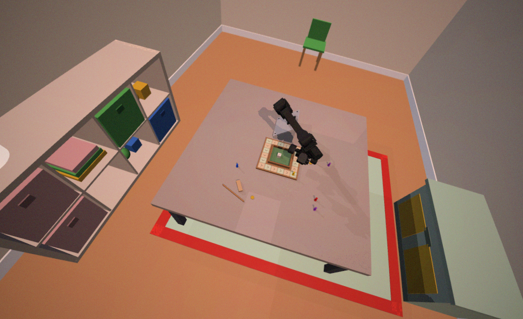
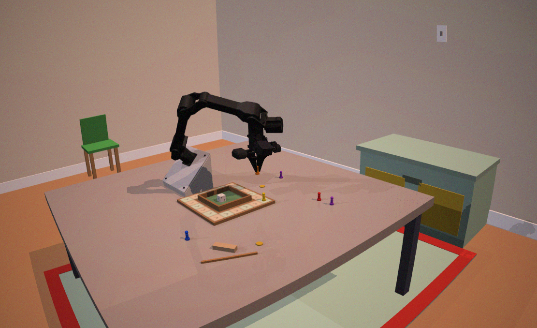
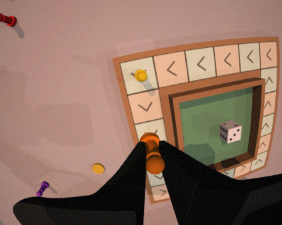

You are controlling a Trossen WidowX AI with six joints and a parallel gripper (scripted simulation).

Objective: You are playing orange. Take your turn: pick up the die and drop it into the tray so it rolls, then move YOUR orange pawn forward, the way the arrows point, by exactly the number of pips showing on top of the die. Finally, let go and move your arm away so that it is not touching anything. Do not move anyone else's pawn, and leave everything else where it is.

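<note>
Right now the yellow pawn is 90 mm below my gripper tip, 40 mm ahead of it and 10 mm to the right of it. Round my gripper tip: white die 130 mm to the right, 90 mm below, 80 mm behind; then orange pawn 10 mm above; then red pawn 180 mm ahead, 160 mm to the left, 100 mm below.
</note>
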